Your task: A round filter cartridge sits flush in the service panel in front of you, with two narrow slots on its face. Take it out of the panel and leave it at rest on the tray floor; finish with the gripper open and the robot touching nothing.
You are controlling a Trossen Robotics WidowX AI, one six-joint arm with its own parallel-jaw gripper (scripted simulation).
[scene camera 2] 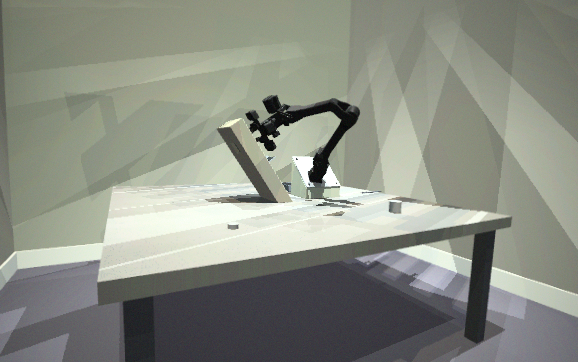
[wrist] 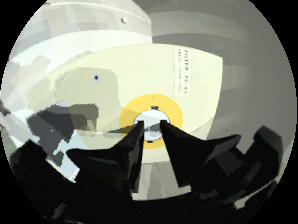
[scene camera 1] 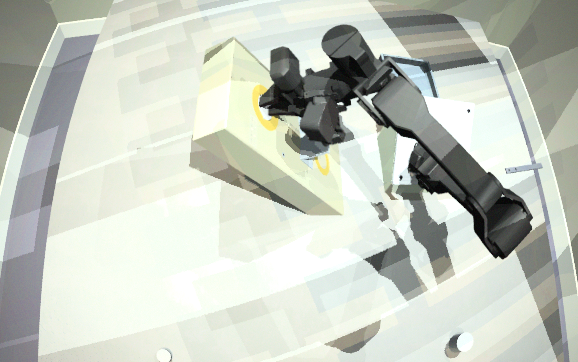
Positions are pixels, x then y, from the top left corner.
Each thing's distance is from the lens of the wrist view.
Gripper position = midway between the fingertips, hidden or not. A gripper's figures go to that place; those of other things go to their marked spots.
gripper (wrist: 152,123): 10 cm
cream service panel (wrist: 106,90): 8 cm
